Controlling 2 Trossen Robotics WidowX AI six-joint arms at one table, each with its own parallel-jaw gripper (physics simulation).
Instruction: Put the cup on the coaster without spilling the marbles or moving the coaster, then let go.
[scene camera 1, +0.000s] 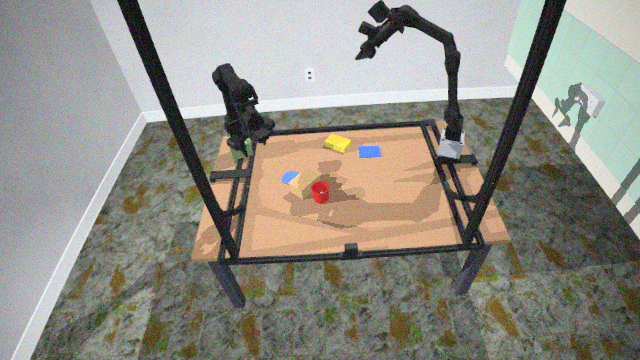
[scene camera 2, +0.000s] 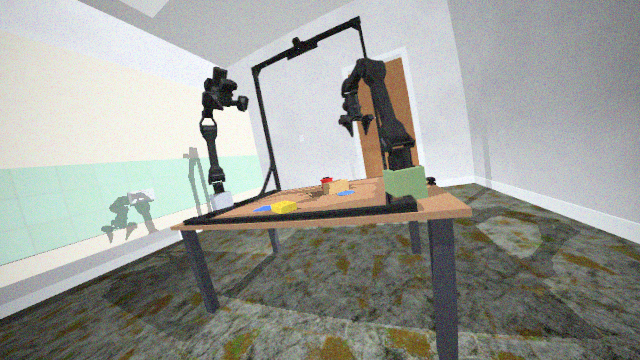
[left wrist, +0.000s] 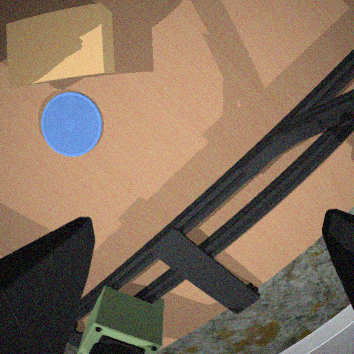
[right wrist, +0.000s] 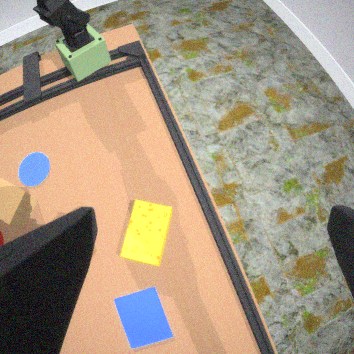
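Seen in the pictures: left gripper, fingertip midpoint: (scene camera 1: 255, 150) (scene camera 2: 359, 136) (left wrist: 212, 226); right gripper, fingertip midpoint: (scene camera 1: 358, 54) (scene camera 2: 234, 110) (right wrist: 217, 219); left arm's base at its link origin: (scene camera 2: 401, 168) (left wrist: 116, 352) (right wrist: 77, 39); right arm's base at its link origin: (scene camera 1: 452, 136) (scene camera 2: 219, 193).
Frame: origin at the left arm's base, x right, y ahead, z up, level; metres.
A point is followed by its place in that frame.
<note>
The red cup (scene camera 1: 320, 194) {x 0.455, y 0.256, z -0.033 m} (scene camera 2: 326, 180) {x 0.389, y 0.266, z -0.035 m} stands upright on the table, with a pale speck inside. A sliver of it shows at the left edge of the right wrist view. The round blue coaster (scene camera 1: 288, 177) {x 0.248, y 0.170, z -0.095 m} (scene camera 2: 346, 193) {x 0.225, y 0.179, z -0.095 m} (left wrist: 71, 124) {x 0.251, y 0.178, z -0.095 m} (right wrist: 34, 169) {x 0.248, y 0.186, z -0.095 m} lies flat, apart from the cup, with the tan block between them. It is uncovered. My left gripper (scene camera 1: 257, 142) {x 0.323, y 0.056, z 0.162 m} (scene camera 2: 359, 134) {x 0.323, y 0.056, z 0.162 m} (left wrist: 212, 226) {x 0.323, y 0.056, z 0.162 m} is open and empty, above the table near its own base, off to the side of the coaster. My right gripper (scene camera 1: 361, 55) {x 0.110, y 0.567, z 0.345 m} (right wrist: 217, 219) {x 0.110, y 0.567, z 0.345 m} is open and empty, high up and far from the cup.
The tan block (scene camera 1: 303, 184) {x 0.366, y 0.210, z -0.043 m} (scene camera 2: 335, 187) {x 0.292, y 0.224, z -0.068 m} (left wrist: 57, 47) {x 0.337, y 0.213, z -0.043 m} (right wrist: 10, 200) {x 0.315, y 0.248, z -0.043 m} stands close to the cup and coaster. A yellow sponge (scene camera 1: 338, 143) {x 0.145, y 0.450, z -0.069 m} (scene camera 2: 283, 207) {x 0.069, y 0.437, z -0.074 m} (right wrist: 146, 233) {x 0.126, y 0.459, z -0.069 m} and a blue square (scene camera 1: 369, 151) {x 0.229, y 0.575, z -0.095 m} (scene camera 2: 262, 208) {x 0.224, y 0.593, z -0.095 m} (right wrist: 143, 318) {x 0.227, y 0.577, z -0.095 m} lie farther away. Black frame rails border the table.
</note>
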